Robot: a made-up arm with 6 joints. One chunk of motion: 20 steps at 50 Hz.
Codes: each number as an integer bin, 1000 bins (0 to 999) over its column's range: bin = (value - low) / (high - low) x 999, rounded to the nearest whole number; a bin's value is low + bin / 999 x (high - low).
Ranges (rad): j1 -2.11..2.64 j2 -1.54..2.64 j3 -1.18..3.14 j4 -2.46..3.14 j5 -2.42..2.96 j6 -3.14..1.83
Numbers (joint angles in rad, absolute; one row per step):
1: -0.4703 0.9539 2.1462 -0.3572 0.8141 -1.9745
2: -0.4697 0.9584 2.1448 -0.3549 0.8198 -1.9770
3: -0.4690 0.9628 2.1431 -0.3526 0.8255 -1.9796
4: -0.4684 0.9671 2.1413 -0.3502 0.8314 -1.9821
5: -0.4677 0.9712 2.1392 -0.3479 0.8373 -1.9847
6: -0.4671 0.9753 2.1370 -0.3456 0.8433 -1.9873
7: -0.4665 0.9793 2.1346 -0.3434 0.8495 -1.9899
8: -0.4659 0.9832 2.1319 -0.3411 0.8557 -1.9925
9: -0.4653 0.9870 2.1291 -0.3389 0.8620 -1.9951
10: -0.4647 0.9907 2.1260 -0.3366 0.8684 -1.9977
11: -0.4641 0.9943 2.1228 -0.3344 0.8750 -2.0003
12: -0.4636 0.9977 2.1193 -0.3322 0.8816 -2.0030
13: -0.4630 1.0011 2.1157 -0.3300 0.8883 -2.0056
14: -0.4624 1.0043 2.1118 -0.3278 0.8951 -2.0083
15: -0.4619 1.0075 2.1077 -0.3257 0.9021 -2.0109
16: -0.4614 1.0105 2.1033 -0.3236 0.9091 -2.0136
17: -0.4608 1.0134 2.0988 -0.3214 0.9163 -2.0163
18: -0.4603 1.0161 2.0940 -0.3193 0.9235 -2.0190
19: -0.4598 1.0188 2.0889 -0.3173 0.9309 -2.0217
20: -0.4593 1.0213 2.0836 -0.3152 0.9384 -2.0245
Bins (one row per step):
1: 345 596 769 375 601 234
2: 345 597 769 376 602 234
3: 345 598 768 376 603 233
4: 345 599 768 376 604 233
5: 345 600 768 377 605 232
6: 346 601 767 377 606 232
7: 346 602 767 378 607 231
8: 346 603 766 378 608 231
9: 346 604 765 378 609 230
10: 346 605 765 379 611 230
11: 346 606 764 379 612 229
12: 346 606 763 380 613 229
13: 346 607 762 380 614 228
14: 347 608 761 380 616 227
15: 347 609 760 381 617 227
16: 347 610 759 381 618 226
17: 347 610 758 382 620 226
18: 347 611 757 382 621 225
19: 347 612 756 382 622 225
20: 347 612 755 383 624 224

